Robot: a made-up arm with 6 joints. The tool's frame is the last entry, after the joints.
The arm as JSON. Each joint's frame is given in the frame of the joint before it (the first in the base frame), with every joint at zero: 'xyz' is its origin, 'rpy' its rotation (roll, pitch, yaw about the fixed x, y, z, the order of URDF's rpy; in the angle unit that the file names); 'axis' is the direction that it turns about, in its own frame. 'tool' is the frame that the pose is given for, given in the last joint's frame.
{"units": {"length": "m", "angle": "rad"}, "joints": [
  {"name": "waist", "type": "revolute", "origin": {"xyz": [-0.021, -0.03, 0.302], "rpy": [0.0, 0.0, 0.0]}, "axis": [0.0, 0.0, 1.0]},
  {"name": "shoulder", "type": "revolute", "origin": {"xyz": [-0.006, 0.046, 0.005], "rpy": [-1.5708, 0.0, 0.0]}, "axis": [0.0, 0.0, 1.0]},
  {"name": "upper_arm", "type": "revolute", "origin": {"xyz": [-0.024, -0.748, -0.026], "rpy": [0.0, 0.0, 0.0]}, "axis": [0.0, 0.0, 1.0]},
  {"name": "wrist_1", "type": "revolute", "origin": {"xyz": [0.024, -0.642, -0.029], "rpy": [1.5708, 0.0, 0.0]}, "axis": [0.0, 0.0, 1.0]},
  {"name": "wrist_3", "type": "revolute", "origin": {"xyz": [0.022, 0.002, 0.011], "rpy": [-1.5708, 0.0, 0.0]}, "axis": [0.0, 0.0, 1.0]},
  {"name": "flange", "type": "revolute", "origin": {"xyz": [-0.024, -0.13, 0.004], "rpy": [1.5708, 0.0, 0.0]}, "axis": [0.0, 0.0, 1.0]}
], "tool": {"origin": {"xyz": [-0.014, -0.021, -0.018], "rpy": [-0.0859, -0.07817, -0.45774]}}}
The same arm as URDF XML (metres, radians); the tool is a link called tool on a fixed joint. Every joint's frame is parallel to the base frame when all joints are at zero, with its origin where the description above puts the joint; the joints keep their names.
<robot name="arm">
  <joint name="tool_joint" type="fixed">
    <parent link="link6"/>
    <child link="tool"/>
    <origin xyz="-0.014 -0.021 -0.018" rpy="-0.0859 -0.0782 -0.4577"/>
  </joint>
  <joint name="flange" type="continuous">
    <parent link="link5"/>
    <child link="link6"/>
    <origin xyz="-0.024 0.004 0.13" rpy="0 0 0"/>
    <axis xyz="0 0 1"/>
  </joint>
  <joint name="wrist_3" type="continuous">
    <parent link="link4"/>
    <child link="link5"/>
    <origin xyz="0.022 0.002 0.011" rpy="0 0 0"/>
    <axis xyz="0 1 0"/>
  </joint>
  <joint name="wrist_1" type="continuous">
    <parent link="link3"/>
    <child link="link4"/>
    <origin xyz="0.024 -0.029 0.642" rpy="0 0 0"/>
    <axis xyz="0 0 1"/>
  </joint>
  <joint name="upper_arm" type="continuous">
    <parent link="link2"/>
    <child link="link3"/>
    <origin xyz="-0.024 -0.026 0.748" rpy="0 0 0"/>
    <axis xyz="0 1 0"/>
  </joint>
  <joint name="shoulder" type="continuous">
    <parent link="link1"/>
    <child link="link2"/>
    <origin xyz="-0.006 0.046 0.005" rpy="0 0 0"/>
    <axis xyz="0 1 0"/>
  </joint>
  <joint name="waist" type="continuous">
    <parent link="base"/>
    <child link="link1"/>
    <origin xyz="-0.021 -0.03 0.302" rpy="0 0 0"/>
    <axis xyz="0 0 1"/>
  </joint>
  <link name="base"/>
  <link name="link1"/>
  <link name="link2"/>
  <link name="link3"/>
  <link name="link4"/>
  <link name="link5"/>
  <link name="link6"/>
  <link name="tool"/>
</robot>

